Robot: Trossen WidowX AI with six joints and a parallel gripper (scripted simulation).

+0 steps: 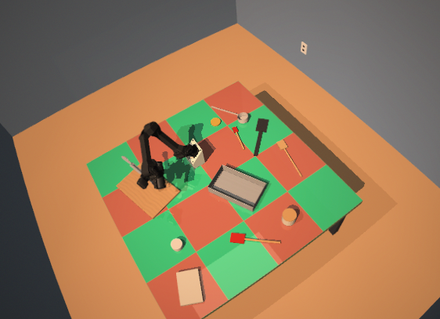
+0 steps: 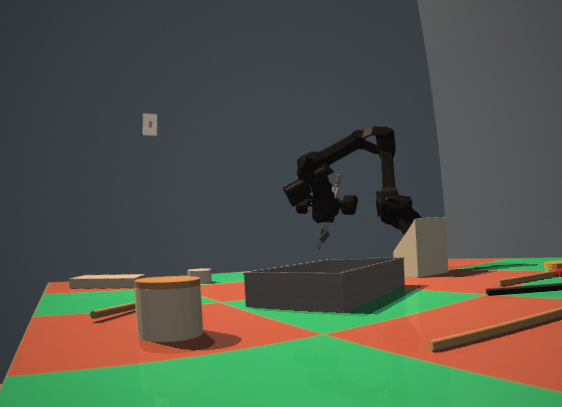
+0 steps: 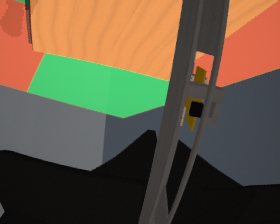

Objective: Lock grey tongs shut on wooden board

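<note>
The yellow mark is 4 cm ahead of my gripper tip and 3 cm to the left of it. Also, from my gripper tip: roasting tin (33 cm ahead, 46 cm to the left, 13 cm below); then cream cylinder (44 cm ahead, 2 cm to the right, 14 cm below); then wooden board (15 cm below).
</note>
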